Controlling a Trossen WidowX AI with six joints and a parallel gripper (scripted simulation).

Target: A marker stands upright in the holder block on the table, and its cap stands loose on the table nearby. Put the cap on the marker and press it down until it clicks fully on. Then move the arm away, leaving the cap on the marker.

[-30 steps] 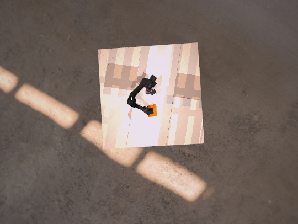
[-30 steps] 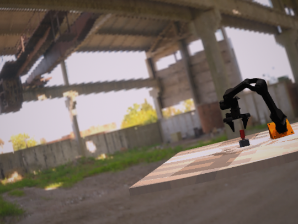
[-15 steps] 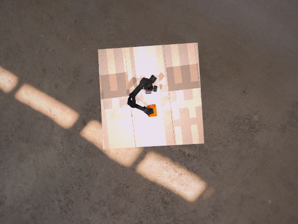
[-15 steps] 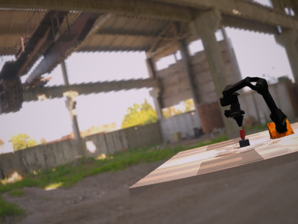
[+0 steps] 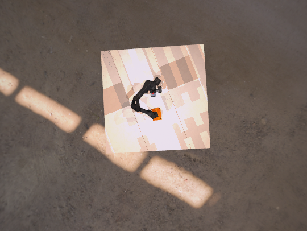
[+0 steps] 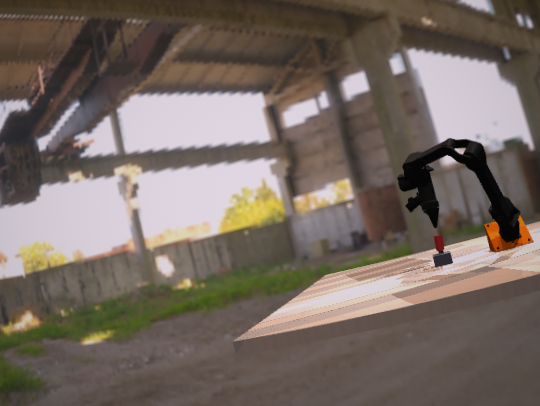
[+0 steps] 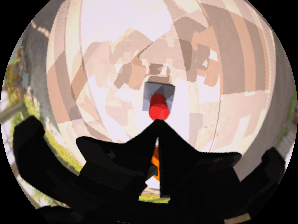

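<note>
Now: gripper tip 6 cm above the red marker cap. From my gripper tip the other things lie so: holder block: 12 cm below.
</note>
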